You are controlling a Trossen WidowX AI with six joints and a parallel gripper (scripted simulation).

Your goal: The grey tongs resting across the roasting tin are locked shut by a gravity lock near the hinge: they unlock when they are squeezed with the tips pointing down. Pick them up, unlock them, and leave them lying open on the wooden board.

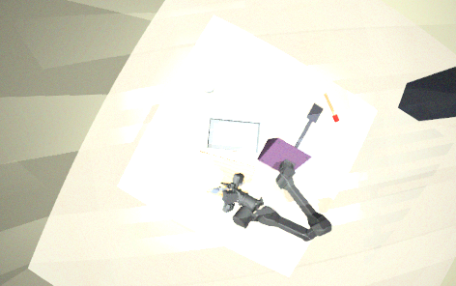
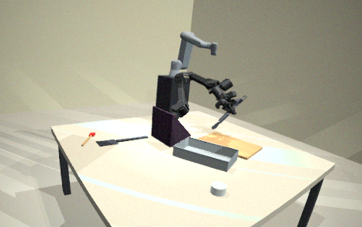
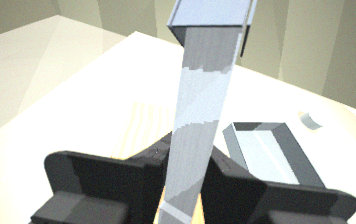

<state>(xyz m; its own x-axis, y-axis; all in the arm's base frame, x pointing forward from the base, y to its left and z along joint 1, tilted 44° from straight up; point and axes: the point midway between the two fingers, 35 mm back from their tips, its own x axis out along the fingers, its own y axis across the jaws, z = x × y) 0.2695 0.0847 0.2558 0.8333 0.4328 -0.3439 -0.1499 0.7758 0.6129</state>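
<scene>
The wooden board is 10 mm behind my gripper tip and 200 mm below it. From my gripper tip the other things lie so: white cylinder: 310 mm ahead, 460 mm to the right, 190 mm below; grey spatula: 360 mm behind, 550 mm to the right, 200 mm below; grey roasting tin: 40 mm ahead, 260 mm to the right, 170 mm below.
</scene>
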